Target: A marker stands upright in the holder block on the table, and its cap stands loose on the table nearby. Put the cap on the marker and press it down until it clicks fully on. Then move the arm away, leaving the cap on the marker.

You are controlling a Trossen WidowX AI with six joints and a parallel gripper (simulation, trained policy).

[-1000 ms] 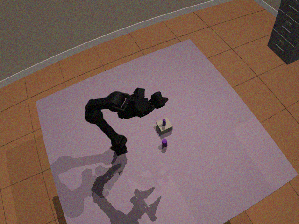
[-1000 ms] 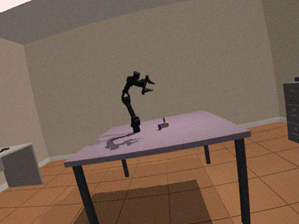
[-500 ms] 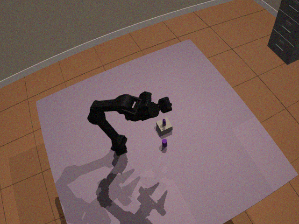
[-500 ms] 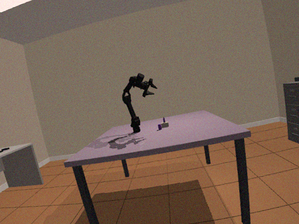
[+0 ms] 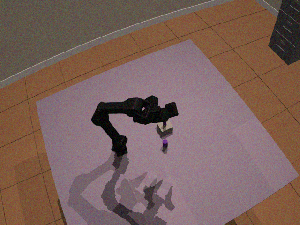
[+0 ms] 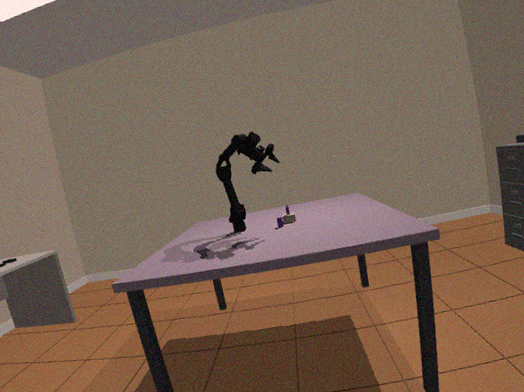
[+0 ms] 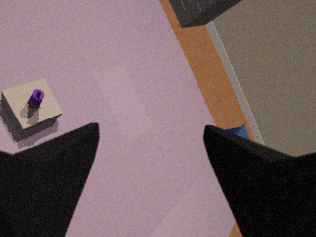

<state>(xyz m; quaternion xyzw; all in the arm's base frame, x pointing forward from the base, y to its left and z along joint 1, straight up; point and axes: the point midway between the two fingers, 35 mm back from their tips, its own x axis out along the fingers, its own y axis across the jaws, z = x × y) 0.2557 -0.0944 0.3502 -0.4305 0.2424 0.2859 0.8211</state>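
Right now the purple cap is 30 mm behind my gripper tip, 10 mm to the right of it and 300 mm below it. From my gripper tip the other things lie so: beige holder block: 20 mm ahead, 100 mm to the left, 310 mm below; purple marker: 20 mm ahead, 100 mm to the left, 260 mm below.
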